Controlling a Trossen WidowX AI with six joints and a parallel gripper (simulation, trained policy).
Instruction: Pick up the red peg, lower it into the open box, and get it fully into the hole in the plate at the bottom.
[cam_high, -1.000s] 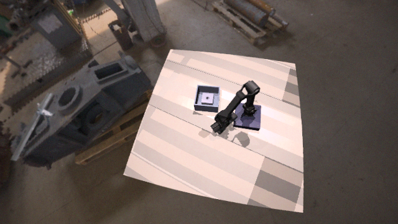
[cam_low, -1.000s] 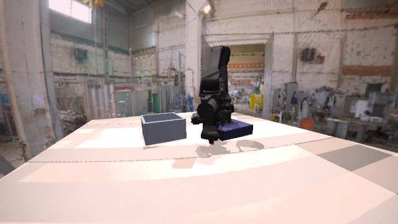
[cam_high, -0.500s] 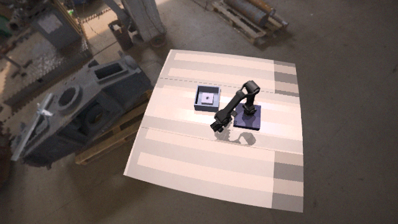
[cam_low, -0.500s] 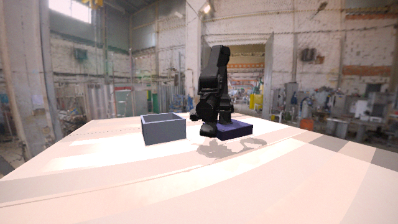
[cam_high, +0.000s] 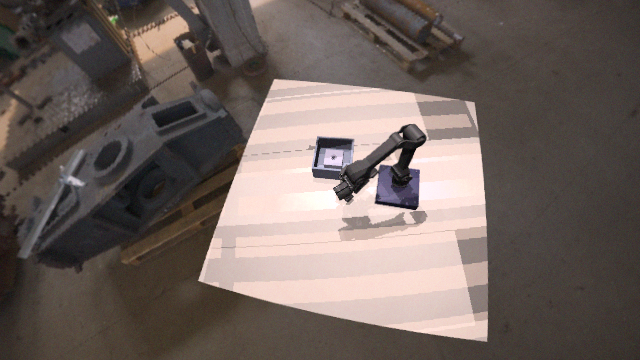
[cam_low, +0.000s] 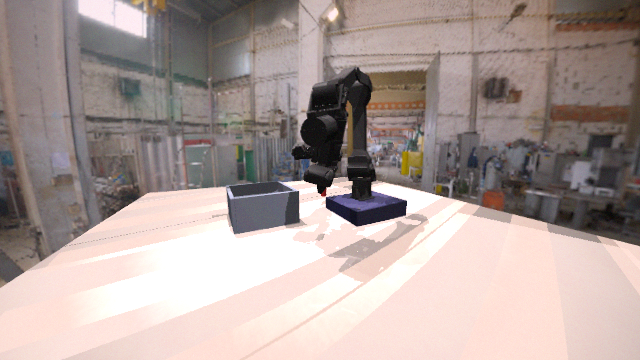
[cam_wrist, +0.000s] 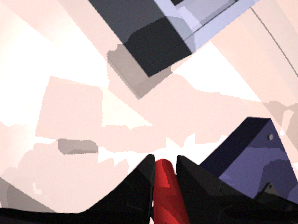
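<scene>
Now: the plate 16 cm to the right of my gripper tip, 13 cm ahead of it and 6 cm below it. From my gripper tip the other things lie so: grey box (16 cm to the right, 13 cm ahead, 8 cm below); then red peg (3 cm above, 2 cm to the left).
</scene>
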